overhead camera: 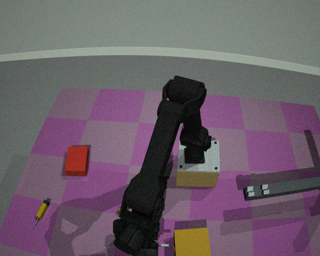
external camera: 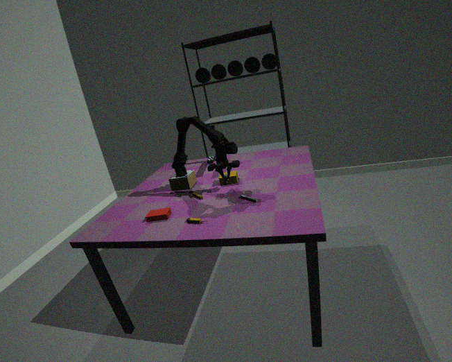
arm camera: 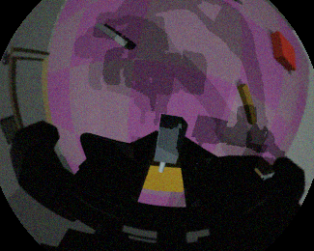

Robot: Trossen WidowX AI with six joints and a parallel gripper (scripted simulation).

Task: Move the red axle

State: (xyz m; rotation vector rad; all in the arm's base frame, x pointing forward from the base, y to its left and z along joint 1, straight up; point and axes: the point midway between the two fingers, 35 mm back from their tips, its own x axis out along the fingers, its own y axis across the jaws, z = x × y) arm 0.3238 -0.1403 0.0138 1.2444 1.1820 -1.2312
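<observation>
Right now my gripper tip is 130 mm to the right of the yellow beam, 40 mm above it and 10 mm past it. Round my gripper tip: grey-blue peg: 20 mm to the left, 10 mm above; then small yellow screwdriver: 380 mm to the right, 110 mm behind, 60 mm below; then brown rod: 180 mm behind, 60 mm to the right, 60 mm below.
</observation>
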